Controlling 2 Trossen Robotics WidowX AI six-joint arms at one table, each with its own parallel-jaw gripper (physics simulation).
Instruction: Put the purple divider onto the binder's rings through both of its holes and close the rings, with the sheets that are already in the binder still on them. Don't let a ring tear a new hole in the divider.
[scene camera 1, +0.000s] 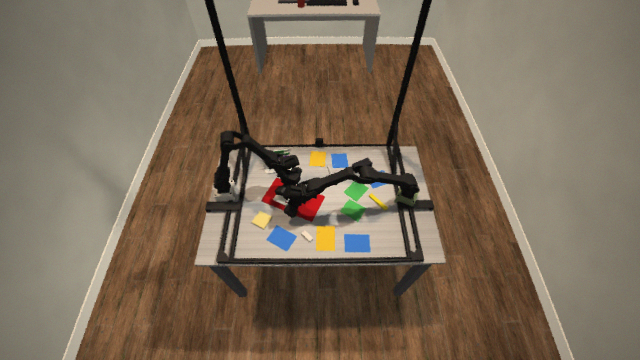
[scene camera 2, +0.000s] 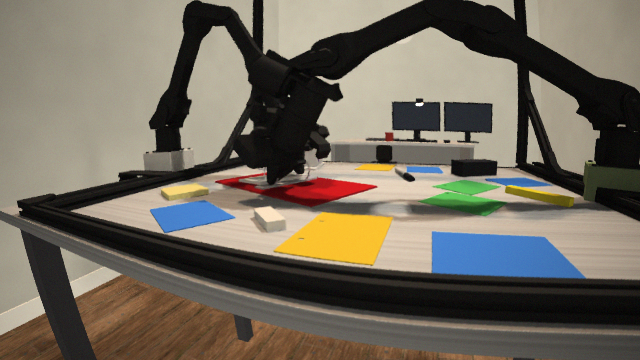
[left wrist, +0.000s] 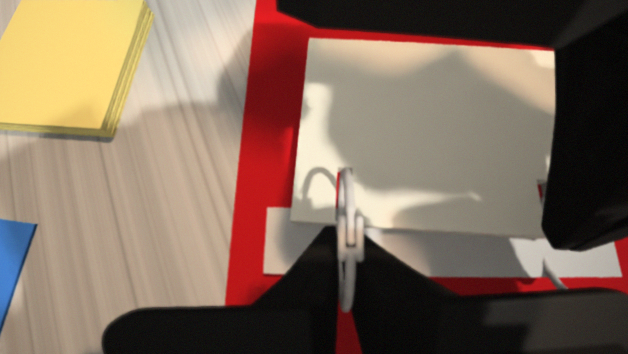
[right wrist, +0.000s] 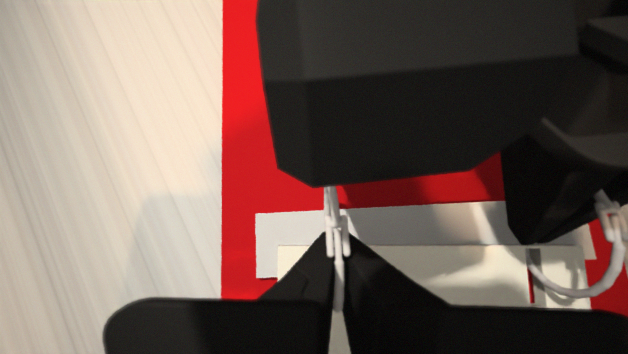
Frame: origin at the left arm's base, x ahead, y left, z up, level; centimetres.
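Where they show: left gripper, fingertip midpoint: (scene camera 1: 289, 203) (scene camera 2: 270, 183) (left wrist: 337, 236) (right wrist: 525, 234); right gripper, fingertip midpoint: (scene camera 2: 301, 173) (left wrist: 558, 239) (right wrist: 334, 242); left arm's base, link origin: (scene camera 1: 408, 192) (scene camera 2: 616, 165); right arm's base, link origin: (scene camera 1: 223, 188) (scene camera 2: 168, 151).
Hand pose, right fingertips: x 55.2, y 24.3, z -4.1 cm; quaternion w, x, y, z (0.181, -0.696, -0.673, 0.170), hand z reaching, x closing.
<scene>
Each offset is from my right fingertips to the top centre of the thing. "spot": to the spot under its first point.
The open red binder (scene camera 1: 315, 204) (scene camera 2: 330, 189) (left wrist: 255, 100) (right wrist: 240, 100) lies on the table with cream sheets {dx +4.6, dy +3.8, dz -0.4 cm} (left wrist: 425, 125) (right wrist: 430, 260) over one side. My left gripper (scene camera 2: 271, 181) (left wrist: 337, 236) is shut on one white ring (left wrist: 346, 200) (right wrist: 612, 270), which passes through a slot in the sheets. My right gripper (right wrist: 334, 242) is shut on the other ring {spot: dx -1.1, dy -0.3, dz +2.8 cm} (right wrist: 331, 205), close to the left gripper's body. Whether the ring halves are fully closed is unclear. Both gripper bodies hide much of the binder in the scene views. No purple divider shows plainly in any view.
A yellow note pad {dx +7.7, dy +22.6, dz -0.6 cm} (scene camera 1: 261, 220) (scene camera 2: 184, 191) (left wrist: 70, 65), an eraser {dx -17.7, dy +19.9, dz -0.6 cm} (scene camera 2: 270, 219), and blue {dx -6.6, dy +26.5, dz -1.6 cm} (scene camera 2: 192, 216) and yellow {dx -26.2, dy +16.5, dz -1.6 cm} (scene camera 2: 340, 237) dividers lie near the front. Green dividers (scene camera 1: 356, 191) (scene camera 2: 462, 203) and a yellow stick {dx -42.3, dy -15.0, dz -0.4 cm} (scene camera 1: 378, 201) (scene camera 2: 539, 195) lie beyond the binder.
</scene>
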